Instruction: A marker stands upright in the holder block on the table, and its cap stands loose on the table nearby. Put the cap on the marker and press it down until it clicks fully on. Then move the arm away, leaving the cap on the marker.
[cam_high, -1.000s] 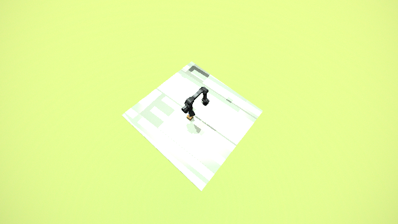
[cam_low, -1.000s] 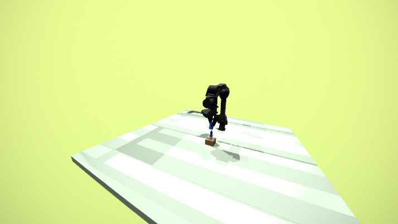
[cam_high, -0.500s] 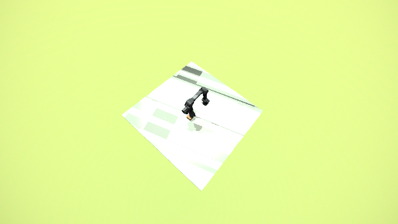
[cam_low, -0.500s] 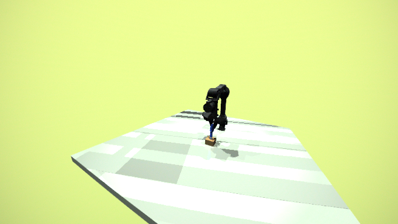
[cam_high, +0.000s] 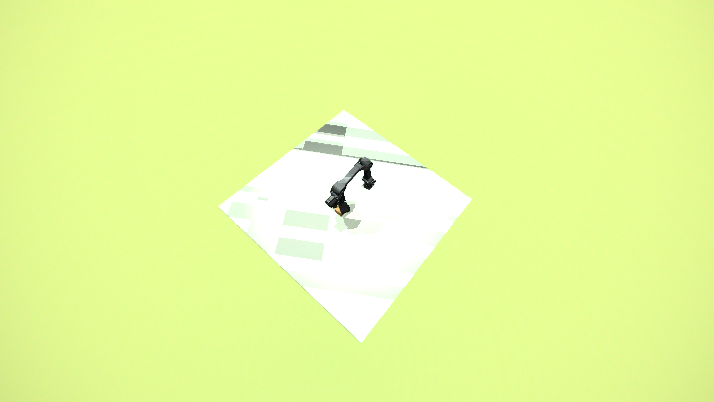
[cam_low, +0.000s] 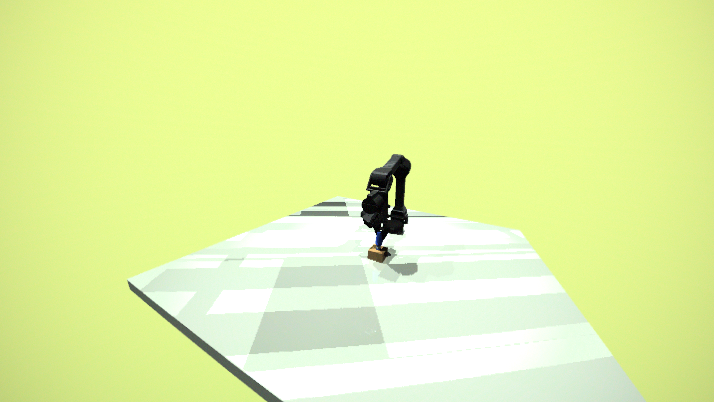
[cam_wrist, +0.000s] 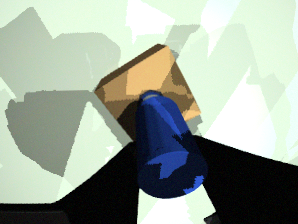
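My gripper tip is now right at the blue cap. Round my gripper tip: blue marker: 10 mm ahead; then brown holder block: 10 mm ahead, 70 mm below.
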